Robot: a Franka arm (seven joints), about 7 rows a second.
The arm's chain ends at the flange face. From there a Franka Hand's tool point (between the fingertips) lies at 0.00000 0.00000 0.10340 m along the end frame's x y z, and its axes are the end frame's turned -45 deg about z.
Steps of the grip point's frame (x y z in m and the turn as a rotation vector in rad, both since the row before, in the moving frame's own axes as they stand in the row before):
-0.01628 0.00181 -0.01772 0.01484 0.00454 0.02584
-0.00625 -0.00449 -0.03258 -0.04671 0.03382 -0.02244
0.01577 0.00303 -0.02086 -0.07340 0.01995 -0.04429
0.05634 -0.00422 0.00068 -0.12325 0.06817 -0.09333
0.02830 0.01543 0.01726 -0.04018 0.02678 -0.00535
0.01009 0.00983 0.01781 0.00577 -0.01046 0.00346
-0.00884 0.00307 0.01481 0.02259 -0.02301 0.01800
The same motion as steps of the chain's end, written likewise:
-0.00950 0.01422 -0.01771 0.01370 -0.00728 0.02584
-0.01349 0.00037 -0.03241 -0.00911 0.05694 -0.02244
0.00639 -0.01276 -0.02056 -0.03779 0.06601 -0.04429
0.02274 -0.04618 0.00170 -0.03895 0.13535 -0.09333
0.02603 -0.01007 0.01738 -0.00948 0.04735 -0.00535
0.01527 -0.00052 0.01782 -0.00332 -0.01148 0.00346
-0.00075 0.00842 0.01486 -0.00030 -0.03224 0.01800

